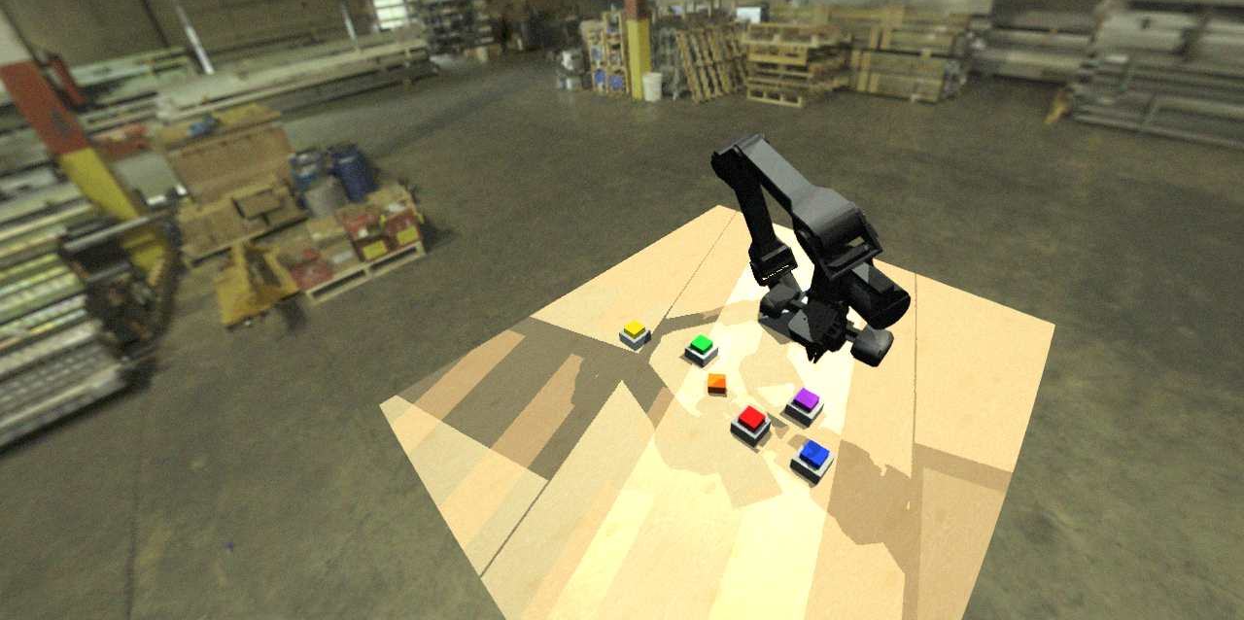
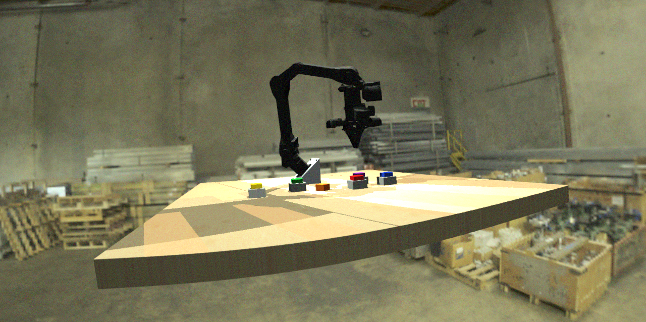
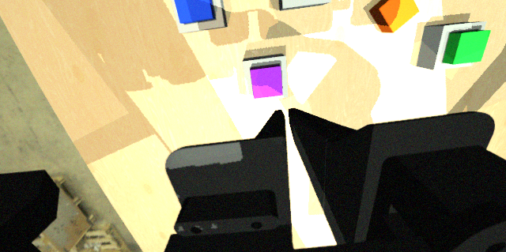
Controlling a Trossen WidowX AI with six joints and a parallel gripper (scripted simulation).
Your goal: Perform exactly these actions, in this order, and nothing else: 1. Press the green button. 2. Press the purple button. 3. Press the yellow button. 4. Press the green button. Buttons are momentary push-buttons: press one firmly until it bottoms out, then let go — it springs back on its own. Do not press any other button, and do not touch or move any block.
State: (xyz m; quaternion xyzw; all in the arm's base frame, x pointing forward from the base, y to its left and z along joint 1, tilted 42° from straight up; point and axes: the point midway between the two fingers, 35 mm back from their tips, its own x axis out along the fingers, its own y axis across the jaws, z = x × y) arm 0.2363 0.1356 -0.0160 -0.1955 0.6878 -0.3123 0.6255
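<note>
Now: the purple button 90 mm below my gripper tip and 10 mm to the left of it. The rest, counted from my gripper tip: orange block: 150 mm to the right, 110 mm below, 40 mm ahead; red button: 90 mm below, 90 mm ahead, 50 mm to the right; blue button: 90 mm below, 90 mm ahead, 50 mm to the left.
</note>
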